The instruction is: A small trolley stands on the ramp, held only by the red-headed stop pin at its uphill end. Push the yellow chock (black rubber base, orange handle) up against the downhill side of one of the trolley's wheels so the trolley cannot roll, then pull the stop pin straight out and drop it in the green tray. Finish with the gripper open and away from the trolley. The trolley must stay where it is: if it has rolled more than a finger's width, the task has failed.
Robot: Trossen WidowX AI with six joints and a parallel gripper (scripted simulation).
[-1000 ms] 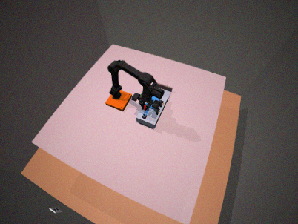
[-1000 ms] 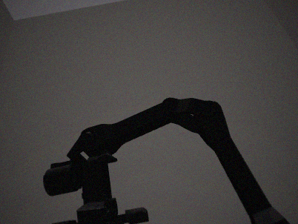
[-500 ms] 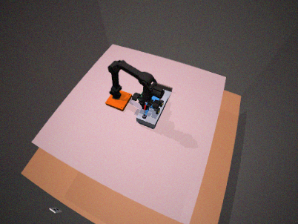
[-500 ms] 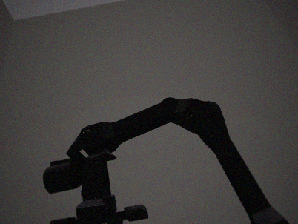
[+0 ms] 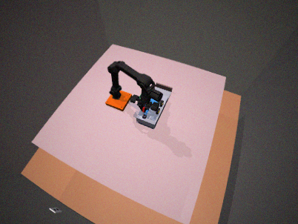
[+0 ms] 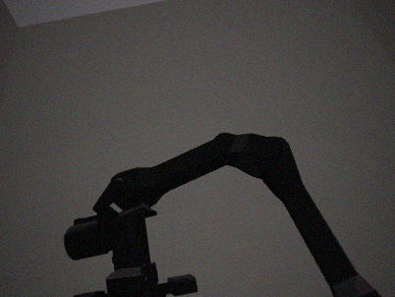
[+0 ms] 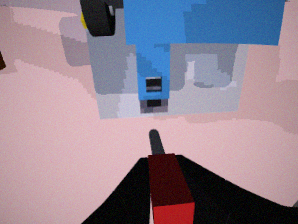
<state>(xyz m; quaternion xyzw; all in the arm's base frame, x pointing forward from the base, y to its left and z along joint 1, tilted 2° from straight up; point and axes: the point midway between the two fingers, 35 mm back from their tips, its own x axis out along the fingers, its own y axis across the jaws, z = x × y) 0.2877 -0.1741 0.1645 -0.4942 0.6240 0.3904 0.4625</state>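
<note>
Right now the blue trolley is 50 mm ahead of my gripper tip, 120 mm to the left of it and 60 mm below it. The rest, counted from my gripper tip: stop pin right at my gripper tip; ramp 50 mm ahead, 110 mm to the left, 130 mm below.
</note>
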